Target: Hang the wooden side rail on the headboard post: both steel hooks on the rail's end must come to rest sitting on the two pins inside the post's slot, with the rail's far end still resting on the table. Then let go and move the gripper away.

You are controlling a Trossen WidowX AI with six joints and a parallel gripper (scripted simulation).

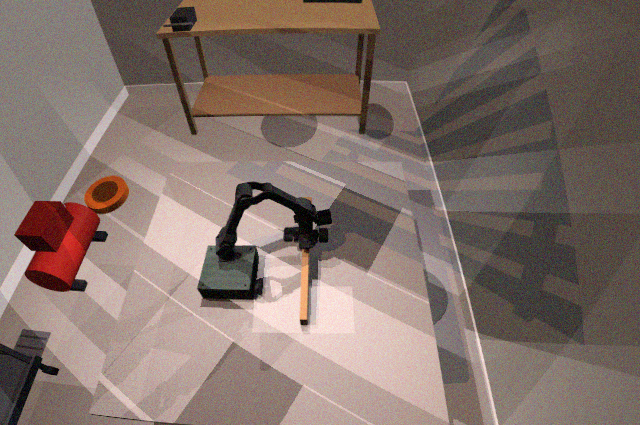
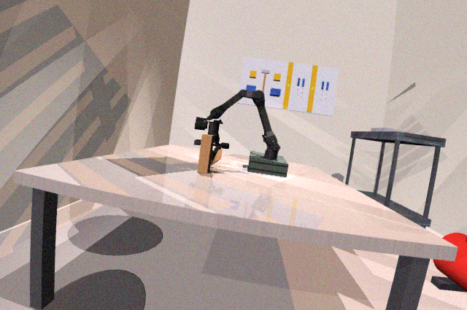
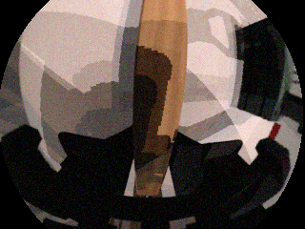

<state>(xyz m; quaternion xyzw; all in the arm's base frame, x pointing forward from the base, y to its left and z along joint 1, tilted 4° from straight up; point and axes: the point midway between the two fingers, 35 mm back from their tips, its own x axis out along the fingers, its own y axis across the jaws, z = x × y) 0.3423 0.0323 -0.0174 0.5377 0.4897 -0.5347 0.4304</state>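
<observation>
Now: the wooden headboard post 13 cm to the left of my gripper tip, 4 cm above it and 2 cm ahead of it.
</observation>
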